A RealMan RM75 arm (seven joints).
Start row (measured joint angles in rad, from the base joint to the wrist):
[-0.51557, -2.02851, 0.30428, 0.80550, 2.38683, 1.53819, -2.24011]
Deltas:
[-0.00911, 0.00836, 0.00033, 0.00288, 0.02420, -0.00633, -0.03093]
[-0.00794, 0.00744, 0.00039, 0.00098, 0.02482, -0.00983, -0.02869]
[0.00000, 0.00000, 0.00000, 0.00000, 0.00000, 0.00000, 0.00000]
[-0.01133, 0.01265, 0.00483, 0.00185, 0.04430, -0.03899, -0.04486]
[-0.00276, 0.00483, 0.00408, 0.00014, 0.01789, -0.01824, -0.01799]
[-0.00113, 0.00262, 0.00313, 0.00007, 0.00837, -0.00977, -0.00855]
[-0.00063, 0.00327, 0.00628, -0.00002, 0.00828, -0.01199, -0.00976]
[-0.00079, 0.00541, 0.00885, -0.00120, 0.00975, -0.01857, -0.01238]
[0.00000, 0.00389, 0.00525, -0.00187, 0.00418, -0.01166, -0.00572]
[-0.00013, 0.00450, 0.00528, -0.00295, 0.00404, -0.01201, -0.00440]
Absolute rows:
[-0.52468, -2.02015, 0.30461, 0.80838, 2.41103, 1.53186, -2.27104]
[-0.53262, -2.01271, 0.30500, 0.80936, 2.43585, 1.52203, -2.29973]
[-0.53262, -2.01271, 0.30500, 0.80936, 2.43585, 1.52203, -2.29973]
[-0.54395, -2.00006, 0.30983, 0.81121, 2.48015, 1.48304, -2.34459]
[-0.54671, -1.99523, 0.31391, 0.81135, 2.49804, 1.46480, -2.36258]
[-0.54784, -1.99261, 0.31704, 0.81142, 2.50641, 1.45503, -2.37113]
[-0.54847, -1.98934, 0.32332, 0.81140, 2.51469, 1.44304, -2.38089]
[-0.54926, -1.98393, 0.33217, 0.81020, 2.52444, 1.42447, -2.39327]
[-0.54926, -1.98004, 0.33742, 0.80833, 2.52862, 1.41281, -2.39899]
[-0.54939, -1.97554, 0.34270, 0.80538, 2.53266, 1.40080, -2.40339]

